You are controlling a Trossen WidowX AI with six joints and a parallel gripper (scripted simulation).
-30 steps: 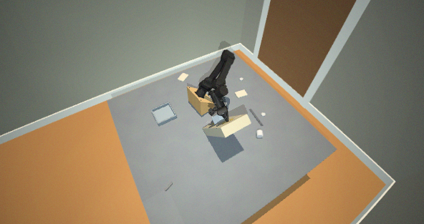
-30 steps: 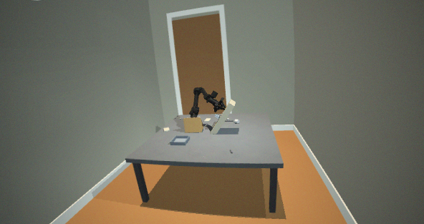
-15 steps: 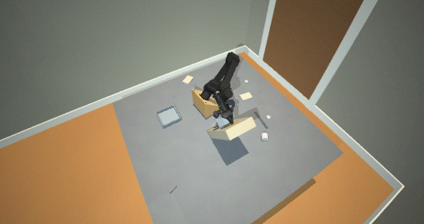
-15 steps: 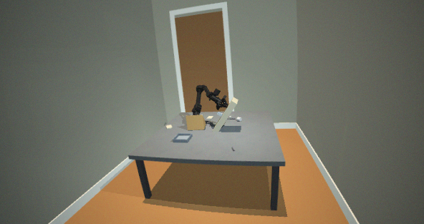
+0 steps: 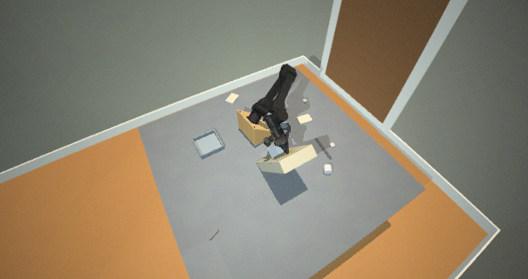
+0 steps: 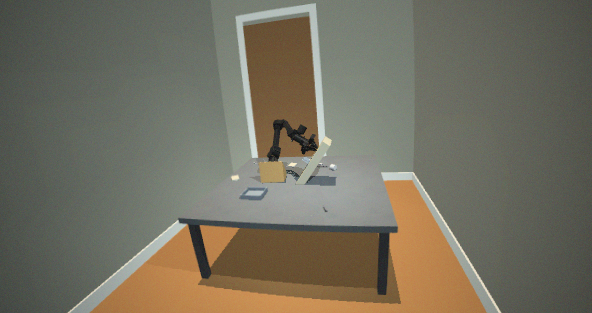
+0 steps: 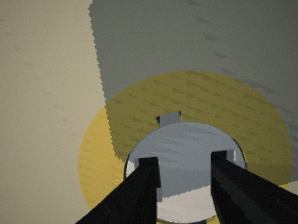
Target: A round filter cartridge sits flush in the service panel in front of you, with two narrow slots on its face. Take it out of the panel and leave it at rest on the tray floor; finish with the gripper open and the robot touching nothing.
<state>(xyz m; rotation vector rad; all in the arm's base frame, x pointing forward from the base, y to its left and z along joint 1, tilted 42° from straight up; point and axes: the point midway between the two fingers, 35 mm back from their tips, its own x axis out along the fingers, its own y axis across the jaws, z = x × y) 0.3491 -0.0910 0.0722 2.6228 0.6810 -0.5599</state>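
The filter cartridge lies 1 cm ahead of my gripper tip and 1 cm below it. The rest, counted from my gripper tip: blue-grey tray: 45 cm behind, 26 cm to the right, 23 cm below; cream service panel: 4 cm behind, 8 cm below.
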